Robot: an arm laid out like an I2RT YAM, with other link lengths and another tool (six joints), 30 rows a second.
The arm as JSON. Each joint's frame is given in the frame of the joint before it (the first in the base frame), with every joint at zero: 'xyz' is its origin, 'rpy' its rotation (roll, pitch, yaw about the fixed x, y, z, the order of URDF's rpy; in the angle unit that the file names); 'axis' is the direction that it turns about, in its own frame. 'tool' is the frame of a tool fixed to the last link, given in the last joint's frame.
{
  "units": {
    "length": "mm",
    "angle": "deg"
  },
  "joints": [
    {
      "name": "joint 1",
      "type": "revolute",
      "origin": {
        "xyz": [
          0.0,
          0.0,
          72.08
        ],
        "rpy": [
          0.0,
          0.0,
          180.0
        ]
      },
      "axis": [
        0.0,
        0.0,
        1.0
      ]
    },
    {
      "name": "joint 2",
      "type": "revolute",
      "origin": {
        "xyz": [
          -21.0,
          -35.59,
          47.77
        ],
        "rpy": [
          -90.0,
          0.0,
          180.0
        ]
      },
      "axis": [
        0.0,
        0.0,
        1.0
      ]
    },
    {
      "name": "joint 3",
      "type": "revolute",
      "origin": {
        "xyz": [
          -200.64,
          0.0,
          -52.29
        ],
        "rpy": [
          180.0,
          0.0,
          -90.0
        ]
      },
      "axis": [
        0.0,
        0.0,
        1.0
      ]
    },
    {
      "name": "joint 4",
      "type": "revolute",
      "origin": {
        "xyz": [
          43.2,
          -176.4,
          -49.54
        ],
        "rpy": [
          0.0,
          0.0,
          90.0
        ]
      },
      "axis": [
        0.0,
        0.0,
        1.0
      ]
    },
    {
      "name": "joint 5",
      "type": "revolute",
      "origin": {
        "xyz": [
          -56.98,
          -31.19,
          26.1
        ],
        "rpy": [
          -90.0,
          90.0,
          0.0
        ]
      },
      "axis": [
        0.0,
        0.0,
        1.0
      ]
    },
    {
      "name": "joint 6",
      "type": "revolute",
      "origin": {
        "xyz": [
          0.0,
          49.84,
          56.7
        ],
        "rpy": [
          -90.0,
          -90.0,
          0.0
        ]
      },
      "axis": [
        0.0,
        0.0,
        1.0
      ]
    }
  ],
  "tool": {
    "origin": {
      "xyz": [
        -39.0,
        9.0,
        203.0
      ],
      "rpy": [
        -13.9,
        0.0,
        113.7
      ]
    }
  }
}
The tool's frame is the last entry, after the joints.
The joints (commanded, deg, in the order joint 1, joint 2, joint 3, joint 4, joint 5, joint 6), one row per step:
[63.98 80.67 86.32 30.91 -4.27 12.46]
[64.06 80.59 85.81 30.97 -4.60 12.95]
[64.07 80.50 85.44 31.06 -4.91 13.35]
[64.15 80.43 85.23 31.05 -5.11 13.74]
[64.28 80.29 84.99 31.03 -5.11 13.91]
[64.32 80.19 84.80 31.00 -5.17 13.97]
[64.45 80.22 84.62 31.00 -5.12 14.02]
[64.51 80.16 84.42 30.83 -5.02 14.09]
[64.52 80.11 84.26 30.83 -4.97 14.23]
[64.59 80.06 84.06 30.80 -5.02 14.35]
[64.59 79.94 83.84 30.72 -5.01 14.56]
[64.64 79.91 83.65 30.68 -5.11 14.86]
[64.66 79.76 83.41 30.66 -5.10 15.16]
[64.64 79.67 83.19 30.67 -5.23 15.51]
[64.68 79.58 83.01 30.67 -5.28 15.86]
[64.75 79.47 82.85 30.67 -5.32 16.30]
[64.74 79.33 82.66 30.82 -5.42 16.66]
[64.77 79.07 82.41 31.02 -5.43 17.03]
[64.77 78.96 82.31 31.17 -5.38 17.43]
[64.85 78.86 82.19 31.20 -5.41 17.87]
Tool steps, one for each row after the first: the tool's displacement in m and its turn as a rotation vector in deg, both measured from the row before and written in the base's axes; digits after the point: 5 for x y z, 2 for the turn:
[-0.00092 0.00192 -0.00293 -0.28 0.36 0.64]
[-0.00080 0.00099 -0.00174 -0.14 0.22 0.50]
[-0.00091 0.00080 -0.00113 -0.08 0.26 0.47]
[-0.00073 0.00031 -0.00088 -0.06 0.18 0.23]
[-0.00040 0.00032 -0.00085 -0.11 0.07 0.12]
[-0.00018 0.00116 -0.00149 -0.16 0.16 0.12]
[0.00048 0.00084 -0.00175 -0.24 0.24 0.02]
[0.00036 0.00018 -0.00082 -0.05 0.18 0.05]
[-0.00034 0.00074 -0.00126 -0.14 0.14 0.18]
[0.00030 0.00018 -0.00114 -0.10 0.25 0.11]
[-0.00024 0.00085 -0.00138 -0.12 0.27 0.30]
[0.00007 -0.00010 -0.00083 -0.02 0.29 0.18]
[-0.00008 0.00026 -0.00099 -0.04 0.26 0.28]
[-0.00021 0.00016 -0.00073 0.00 0.29 0.28]
[-0.00041 -0.00001 -0.00044 0.06 0.35 0.35]
[-0.00043 -0.00063 0.00017 0.16 0.19 0.27]
[-0.00067 -0.00142 0.00076 0.29 0.20 0.25]
[0.00008 -0.00099 0.00065 0.26 0.27 0.18]
[-0.00051 -0.00017 -0.00010 0.12 0.32 0.35]

